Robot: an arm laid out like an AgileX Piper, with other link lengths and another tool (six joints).
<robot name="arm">
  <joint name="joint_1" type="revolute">
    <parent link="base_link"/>
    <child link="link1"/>
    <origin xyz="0 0 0.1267"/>
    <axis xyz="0 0 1"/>
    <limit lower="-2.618" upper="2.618"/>
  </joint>
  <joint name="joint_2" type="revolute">
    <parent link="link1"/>
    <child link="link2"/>
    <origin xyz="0 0 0"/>
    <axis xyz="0 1 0"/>
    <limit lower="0" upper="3.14"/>
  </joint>
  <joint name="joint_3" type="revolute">
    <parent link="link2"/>
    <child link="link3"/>
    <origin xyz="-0.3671 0 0.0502"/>
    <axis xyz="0 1 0"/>
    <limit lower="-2.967" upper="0"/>
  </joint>
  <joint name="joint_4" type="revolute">
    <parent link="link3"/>
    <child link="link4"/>
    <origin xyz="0.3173 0 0.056"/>
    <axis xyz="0.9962 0 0.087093"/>
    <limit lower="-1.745" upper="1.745"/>
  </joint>
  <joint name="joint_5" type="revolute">
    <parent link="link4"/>
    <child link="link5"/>
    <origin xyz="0 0 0"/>
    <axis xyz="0 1 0"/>
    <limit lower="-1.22" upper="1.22"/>
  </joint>
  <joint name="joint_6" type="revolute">
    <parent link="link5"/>
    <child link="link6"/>
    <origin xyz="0.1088 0 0.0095"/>
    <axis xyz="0.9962 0 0.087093"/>
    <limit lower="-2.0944" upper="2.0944"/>
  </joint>
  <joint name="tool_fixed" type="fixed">
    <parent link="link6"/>
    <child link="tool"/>
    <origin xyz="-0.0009 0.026 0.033" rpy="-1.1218 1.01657 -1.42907"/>
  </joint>
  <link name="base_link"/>
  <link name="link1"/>
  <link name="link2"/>
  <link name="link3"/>
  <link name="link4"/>
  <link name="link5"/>
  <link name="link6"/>
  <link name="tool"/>
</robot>
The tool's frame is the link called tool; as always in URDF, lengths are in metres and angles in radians.
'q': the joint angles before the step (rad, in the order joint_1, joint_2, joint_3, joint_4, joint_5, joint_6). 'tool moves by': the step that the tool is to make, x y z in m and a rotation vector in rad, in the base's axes. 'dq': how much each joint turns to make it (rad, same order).
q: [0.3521, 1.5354, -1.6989, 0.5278, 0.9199, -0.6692]
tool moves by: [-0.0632, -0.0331, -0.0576, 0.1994, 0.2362, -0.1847]
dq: [0.0000, -0.2568, 0.4510, 0.0892, -0.1546, 0.2224]
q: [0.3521, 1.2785, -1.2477, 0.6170, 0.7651, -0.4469]
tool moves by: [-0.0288, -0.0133, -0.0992, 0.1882, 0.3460, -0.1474]
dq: [0.0151, -0.0959, 0.3641, 0.1957, -0.0965, 0.1504]
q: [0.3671, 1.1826, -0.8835, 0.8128, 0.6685, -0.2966]
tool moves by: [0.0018, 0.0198, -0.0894, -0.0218, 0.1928, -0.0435]
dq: [0.0835, 0.0981, 0.1645, 0.0845, -0.1257, 0.0139]
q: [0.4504, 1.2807, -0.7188, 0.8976, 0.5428, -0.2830]
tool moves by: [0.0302, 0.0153, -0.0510, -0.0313, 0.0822, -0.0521]
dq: [0.0191, 0.1619, 0.0027, 0.0999, -0.0904, -0.0626]
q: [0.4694, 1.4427, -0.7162, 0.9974, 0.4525, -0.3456]
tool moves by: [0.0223, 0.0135, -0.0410, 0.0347, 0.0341, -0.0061]
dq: [0.0002, 0.1446, -0.0017, 0.3128, -0.0289, -0.3015]
